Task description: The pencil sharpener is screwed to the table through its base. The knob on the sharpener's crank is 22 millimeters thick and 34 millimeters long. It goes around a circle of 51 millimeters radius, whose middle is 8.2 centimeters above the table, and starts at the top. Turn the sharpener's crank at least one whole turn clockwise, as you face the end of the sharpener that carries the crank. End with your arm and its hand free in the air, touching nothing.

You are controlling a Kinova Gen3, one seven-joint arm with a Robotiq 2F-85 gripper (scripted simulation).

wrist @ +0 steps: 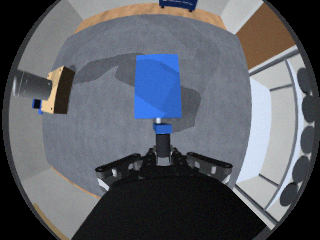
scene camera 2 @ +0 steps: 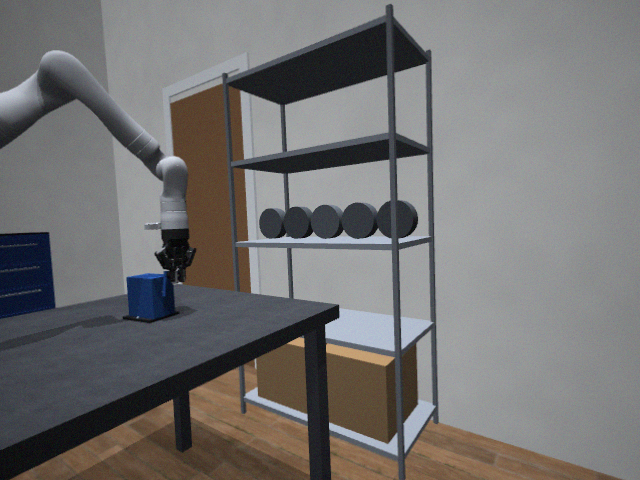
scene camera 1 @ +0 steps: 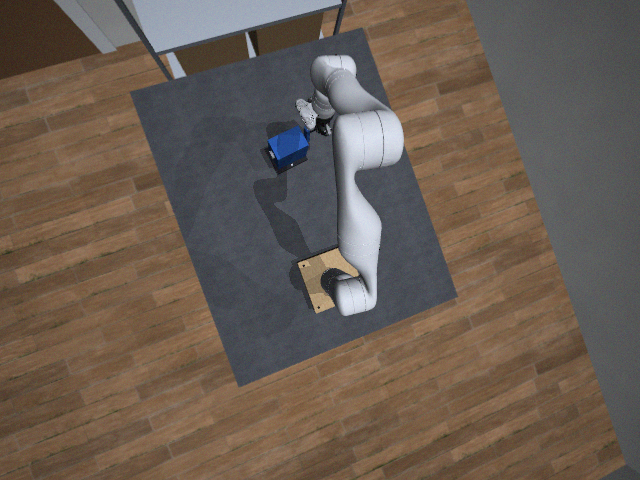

Labels:
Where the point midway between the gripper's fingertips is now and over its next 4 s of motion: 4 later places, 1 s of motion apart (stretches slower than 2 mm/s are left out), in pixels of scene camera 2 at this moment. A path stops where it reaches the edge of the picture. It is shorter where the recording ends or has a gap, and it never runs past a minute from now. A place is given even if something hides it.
My gripper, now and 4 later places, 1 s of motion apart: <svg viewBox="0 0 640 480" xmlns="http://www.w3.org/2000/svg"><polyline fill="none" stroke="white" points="178,282 190,291 190,299 182,314 178,316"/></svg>

